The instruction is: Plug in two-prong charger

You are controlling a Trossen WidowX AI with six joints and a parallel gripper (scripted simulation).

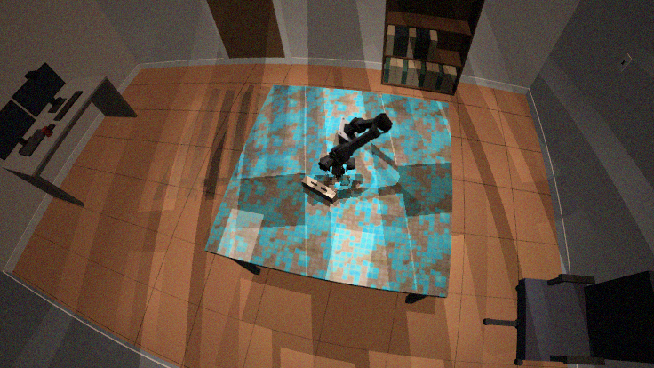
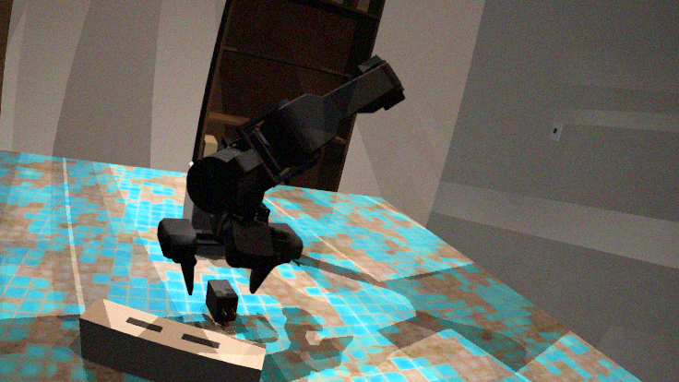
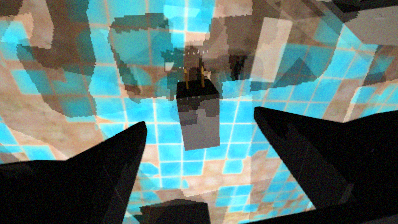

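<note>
The two-prong charger is 20 mm ahead of my gripper tip and 10 mm below it.
</note>
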